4 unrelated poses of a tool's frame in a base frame.
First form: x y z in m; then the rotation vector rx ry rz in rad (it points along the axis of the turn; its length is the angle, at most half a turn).
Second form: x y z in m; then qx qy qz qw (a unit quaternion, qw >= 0). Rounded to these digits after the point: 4 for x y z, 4 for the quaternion.
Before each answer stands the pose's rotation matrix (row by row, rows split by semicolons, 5 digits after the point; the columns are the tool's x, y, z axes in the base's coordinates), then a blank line. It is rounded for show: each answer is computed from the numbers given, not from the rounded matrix.
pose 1, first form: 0.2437 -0.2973 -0.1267 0.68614 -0.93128 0.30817
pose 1, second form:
0.57365 -0.52278 -0.63057; -0.04345 0.74933 -0.66077; 0.81794 0.40645 0.40714

0.2437 -0.2973 -0.1267 0.3229 -0.4383 0.1450 0.8262
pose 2, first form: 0.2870 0.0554 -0.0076 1.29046 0.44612 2.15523
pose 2, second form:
-0.36242 -0.30824 0.87957; 0.63208 -0.77482 -0.01109; 0.68492 0.55194 0.47565

0.2870 0.0554 -0.0076 0.4839 0.1673 0.8082 0.2909
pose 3, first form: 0.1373 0.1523 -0.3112 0.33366 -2.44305 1.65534
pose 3, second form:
-0.96023 -0.27874 -0.01627; -0.08822 0.35816 -0.92948; 0.26491 -0.89108 -0.36851

0.1373 0.1523 -0.3112 0.1119 -0.8196 0.5553 0.0858
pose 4, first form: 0.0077 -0.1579 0.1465 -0.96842 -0.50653 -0.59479
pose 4, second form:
0.73222 0.66798 -0.13287; -0.23756 0.43333 0.86936; 0.63829 -0.60500 0.47598

0.0077 -0.1579 0.1465 -0.4536 -0.2372 -0.2786 0.8126
